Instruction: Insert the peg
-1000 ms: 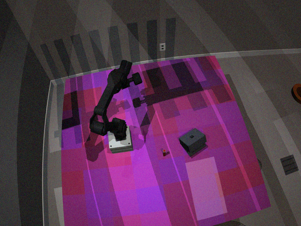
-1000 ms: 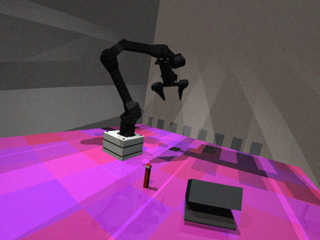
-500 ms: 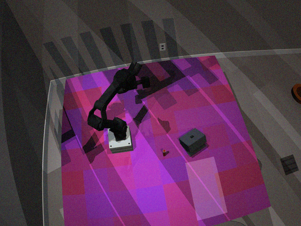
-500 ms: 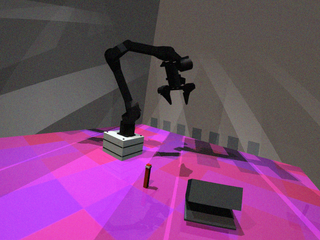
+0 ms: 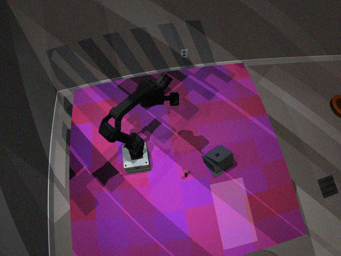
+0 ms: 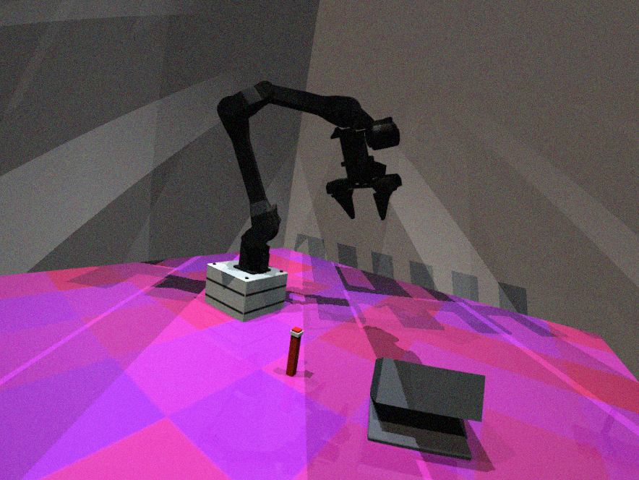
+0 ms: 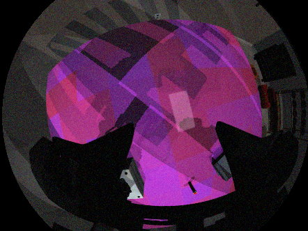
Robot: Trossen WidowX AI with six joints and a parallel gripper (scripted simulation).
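The red peg lies 40 mm ahead of my gripper tip, 320 mm to the right of it and 190 mm below it. Round my gripper tip: sloped panel 240 mm ahead, 280 mm to the right, 200 mm below.
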